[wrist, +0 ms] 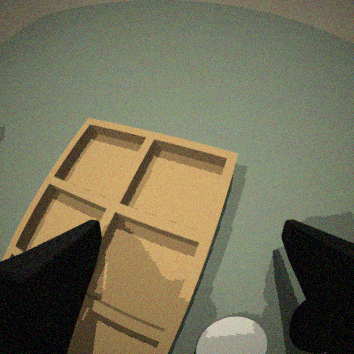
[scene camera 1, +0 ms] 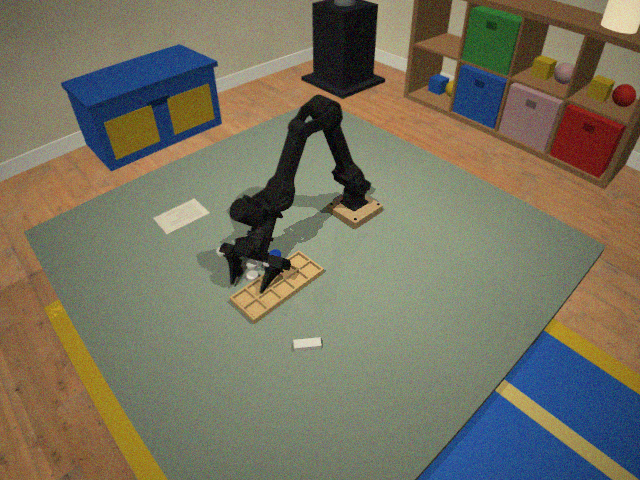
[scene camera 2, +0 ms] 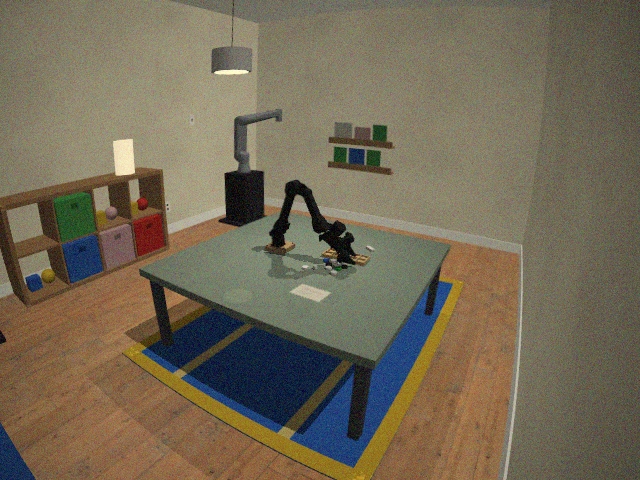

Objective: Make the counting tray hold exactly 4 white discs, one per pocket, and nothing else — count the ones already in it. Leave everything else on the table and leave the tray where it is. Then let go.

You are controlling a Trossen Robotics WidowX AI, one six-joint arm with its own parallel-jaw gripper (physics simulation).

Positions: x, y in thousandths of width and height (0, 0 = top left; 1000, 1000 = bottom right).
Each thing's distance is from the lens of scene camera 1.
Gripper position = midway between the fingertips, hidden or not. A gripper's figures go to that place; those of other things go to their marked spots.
my gripper (scene camera 1: 385, 601): 1.16 m
wooden counting tray (scene camera 1: 398, 636): 1.13 m
